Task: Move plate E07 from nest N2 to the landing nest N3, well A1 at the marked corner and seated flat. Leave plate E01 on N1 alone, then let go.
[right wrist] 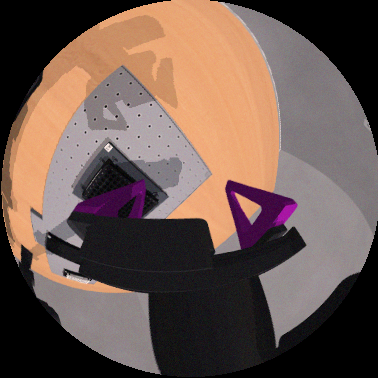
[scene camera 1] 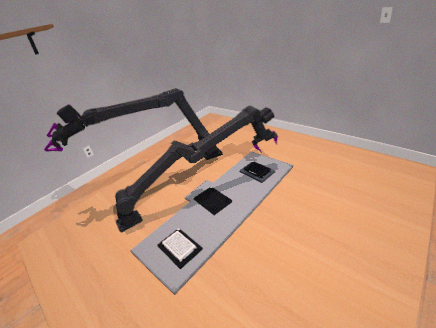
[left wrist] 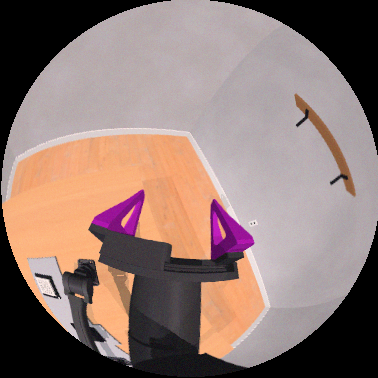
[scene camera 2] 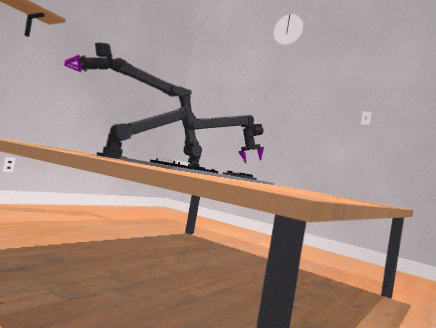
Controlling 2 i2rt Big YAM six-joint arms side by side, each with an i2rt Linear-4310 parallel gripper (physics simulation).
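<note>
A black well plate, E07 (scene camera 1: 255, 169) (right wrist: 111, 181), lies on the far nest (scene camera 1: 263, 179) (right wrist: 125, 161), which has a white corner tag. It looks flat; its exact seating is too small to judge. The middle nest (scene camera 1: 213, 201) is dark and bare. The white plate E01 (scene camera 1: 179, 245) (left wrist: 46, 285) lies on the near nest (scene camera 1: 193, 254). My right gripper (scene camera 1: 267, 147) (scene camera 2: 253, 157) (right wrist: 186, 183) is open and empty, raised above the far nest area; one finger overlaps the black plate's image in the right wrist view. My left gripper (scene camera 1: 46, 142) (scene camera 2: 65, 63) (left wrist: 177, 197) is open and empty, high at the picture's left.
The nests stand on a grey perforated board (scene camera 1: 150, 252) (right wrist: 175, 150) on the wooden table (scene camera 1: 325, 240) (scene camera 2: 325, 212). The two arms cross each other in both scene views. A wall shelf (scene camera 1: 25, 32) (left wrist: 327, 140) is high up, away from the board.
</note>
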